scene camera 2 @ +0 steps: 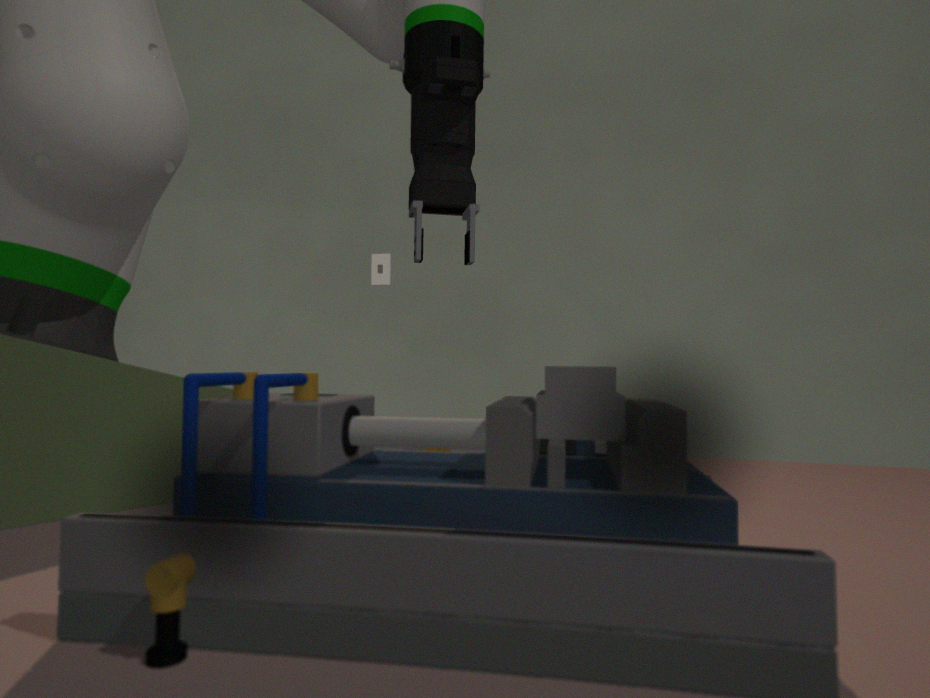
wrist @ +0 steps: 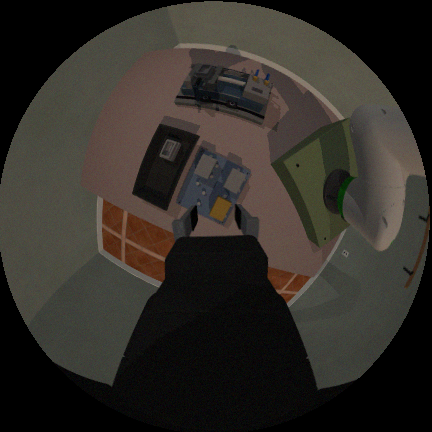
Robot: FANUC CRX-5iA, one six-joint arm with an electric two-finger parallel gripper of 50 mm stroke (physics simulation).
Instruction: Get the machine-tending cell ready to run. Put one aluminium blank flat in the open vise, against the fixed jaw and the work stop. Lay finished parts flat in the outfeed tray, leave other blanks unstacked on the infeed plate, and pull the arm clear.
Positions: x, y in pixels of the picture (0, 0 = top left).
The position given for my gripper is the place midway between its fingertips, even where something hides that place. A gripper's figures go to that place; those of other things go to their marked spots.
Labels:
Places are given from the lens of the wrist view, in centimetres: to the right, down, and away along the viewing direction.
my gripper (wrist: 215, 212): 0, -1, 17
blue infeed plate (wrist: 190, 193): -7, -7, 38
black outfeed tray (wrist: 156, 179): -18, -12, 36
blue vise base (wrist: 230, 88): 5, -38, 23
The marked spots on the blue infeed plate and the blue vise base are 36 cm apart.

